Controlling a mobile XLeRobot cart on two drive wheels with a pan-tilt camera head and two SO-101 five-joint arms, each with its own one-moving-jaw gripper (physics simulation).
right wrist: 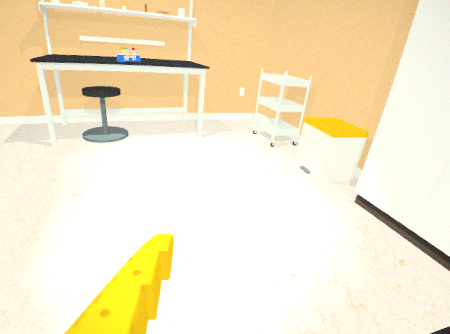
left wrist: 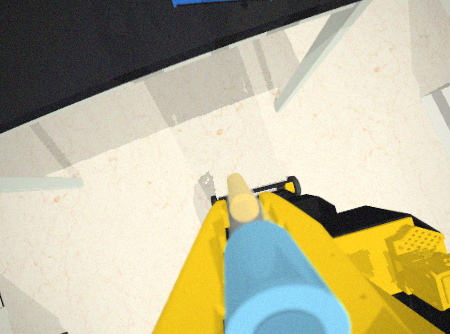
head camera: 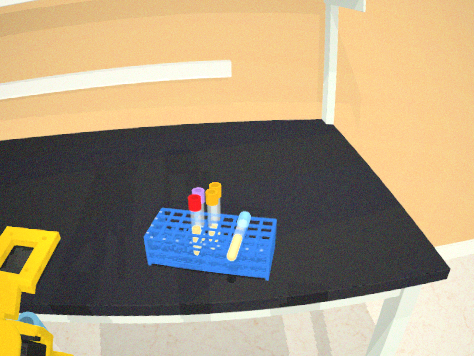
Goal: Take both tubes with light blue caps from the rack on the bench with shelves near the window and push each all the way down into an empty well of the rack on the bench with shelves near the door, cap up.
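Places are measured from the left arm's base along level axes (x right, y down, z ahead), in centimetres.
Where they show: left hand, its tool point: (left wrist: 227, 209); right hand, its tool point: (right wrist: 171, 250); right arm's base, origin of its link: (left wrist: 423, 253).
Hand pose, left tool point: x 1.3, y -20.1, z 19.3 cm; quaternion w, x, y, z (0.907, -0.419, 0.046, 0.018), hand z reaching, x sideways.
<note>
Each offset is from my left tool point to the top centre of the thing. "spot": to the spot under its first point. Level surfaces: height alone.
A blue rack @(dx +9.0, dy +15.6, dz +39.8 cm) (head camera: 210, 267) (left wrist: 200, 1) stands on the black bench @(dy +21.4 cm) (head camera: 100, 200) (left wrist: 75, 55). In the head view it holds tubes with red @(spot: dx +6.8, dy +9.8, dz +38.0 cm) (head camera: 194, 202), purple @(spot: dx +7.3, dy +9.6, dz +40.1 cm) (head camera: 198, 194) and orange caps @(spot: dx +9.4, dy +9.8, dz +39.8 cm) (head camera: 212, 196). A tube with a light blue cap @(spot: dx +14.2, dy +14.0, dz +39.9 cm) (head camera: 244, 219) lies tilted over the rack's right part, its yellow lower end toward the front. My left gripper (left wrist: 243, 200) is shut on another light blue capped tube @(dx +0.8, dy -4.9, dz +0.0 cm) (left wrist: 265, 260), cap toward the camera, over the floor in front of the bench. My right gripper (right wrist: 167, 240) is fully open, one notched jaw showing. Another blue rack (right wrist: 128, 58) with tubes stands on a distant bench (right wrist: 165, 63).
A bench leg @(spot: dx +43.8, dy +35.7, dz +35.5 cm) (head camera: 395, 320) stands under the near bench's right end, and a shelf post (head camera: 330, 65) at its back corner. In the right wrist view are a stool (right wrist: 101, 92), a white cart (right wrist: 280, 104), a yellow-lidded bin (right wrist: 332, 155) and a white cabinet (right wrist: 420, 135).
</note>
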